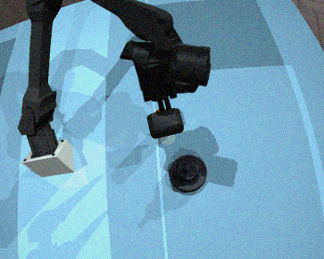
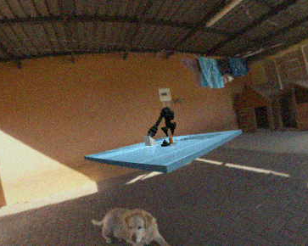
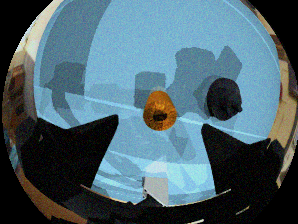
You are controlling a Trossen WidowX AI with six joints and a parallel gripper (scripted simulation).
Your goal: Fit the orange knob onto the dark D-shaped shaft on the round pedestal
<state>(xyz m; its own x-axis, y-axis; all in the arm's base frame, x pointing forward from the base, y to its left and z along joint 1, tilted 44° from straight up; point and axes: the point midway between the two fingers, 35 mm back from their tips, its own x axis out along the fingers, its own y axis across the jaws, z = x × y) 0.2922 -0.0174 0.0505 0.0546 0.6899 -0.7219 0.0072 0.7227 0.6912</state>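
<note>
The orange knob is 5 cm below my gripper tip. The rest, counted from my gripper tip: dark round pedestal (13 cm to the right, 5 cm below, 2 cm ahead).
</note>
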